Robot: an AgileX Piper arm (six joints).
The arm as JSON. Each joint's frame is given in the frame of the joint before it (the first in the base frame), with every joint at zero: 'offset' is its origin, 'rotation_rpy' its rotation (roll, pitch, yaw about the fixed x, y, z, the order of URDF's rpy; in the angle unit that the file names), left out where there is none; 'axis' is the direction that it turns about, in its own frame. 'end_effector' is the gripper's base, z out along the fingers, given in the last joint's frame.
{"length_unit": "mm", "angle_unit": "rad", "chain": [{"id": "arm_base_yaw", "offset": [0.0, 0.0, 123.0], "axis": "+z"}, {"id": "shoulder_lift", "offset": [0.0, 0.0, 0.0], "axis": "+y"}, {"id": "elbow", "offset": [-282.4, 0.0, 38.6], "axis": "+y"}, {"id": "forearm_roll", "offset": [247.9, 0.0, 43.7], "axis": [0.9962, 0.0, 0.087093]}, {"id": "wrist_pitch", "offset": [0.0, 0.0, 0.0], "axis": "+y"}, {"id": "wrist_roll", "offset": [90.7, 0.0, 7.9], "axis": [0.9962, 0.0, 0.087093]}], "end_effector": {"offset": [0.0, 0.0, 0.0], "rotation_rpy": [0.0, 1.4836, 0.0]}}
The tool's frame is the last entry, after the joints.
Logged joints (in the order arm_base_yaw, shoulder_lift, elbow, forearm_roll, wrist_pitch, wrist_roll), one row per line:
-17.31, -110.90, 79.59, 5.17, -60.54, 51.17
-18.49, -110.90, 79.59, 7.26, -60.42, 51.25
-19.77, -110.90, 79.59, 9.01, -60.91, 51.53
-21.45, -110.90, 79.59, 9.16, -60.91, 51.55
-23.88, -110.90, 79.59, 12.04, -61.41, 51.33
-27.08, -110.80, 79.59, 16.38, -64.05, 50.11
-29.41, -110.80, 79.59, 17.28, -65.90, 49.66
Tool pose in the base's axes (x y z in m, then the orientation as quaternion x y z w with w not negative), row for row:
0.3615, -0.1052, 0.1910, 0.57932, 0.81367, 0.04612, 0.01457
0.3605, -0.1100, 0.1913, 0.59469, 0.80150, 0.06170, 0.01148
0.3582, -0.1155, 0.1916, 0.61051, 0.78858, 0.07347, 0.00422
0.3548, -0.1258, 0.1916, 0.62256, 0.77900, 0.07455, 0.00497
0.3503, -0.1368, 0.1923, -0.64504, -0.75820, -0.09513, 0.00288
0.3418, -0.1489, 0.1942, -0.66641, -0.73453, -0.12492, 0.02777
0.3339, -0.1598, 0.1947, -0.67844, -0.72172, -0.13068, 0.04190
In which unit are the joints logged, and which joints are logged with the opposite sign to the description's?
The joints are logged in degrees. Opposite sign: shoulder_lift, elbow, wrist_pitch.
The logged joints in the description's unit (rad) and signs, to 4 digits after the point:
-0.3021, 1.9356, -1.3891, 0.0902, 1.0566, 0.8931
-0.3227, 1.9356, -1.3891, 0.1267, 1.0545, 0.8945
-0.3451, 1.9356, -1.3891, 0.1573, 1.0631, 0.8994
-0.3744, 1.9356, -1.3891, 0.1599, 1.0631, 0.8997
-0.4168, 1.9356, -1.3891, 0.2101, 1.0718, 0.8959
-0.4726, 1.9338, -1.3891, 0.2859, 1.1179, 0.8746
-0.5133, 1.9338, -1.3891, 0.3016, 1.1502, 0.8667

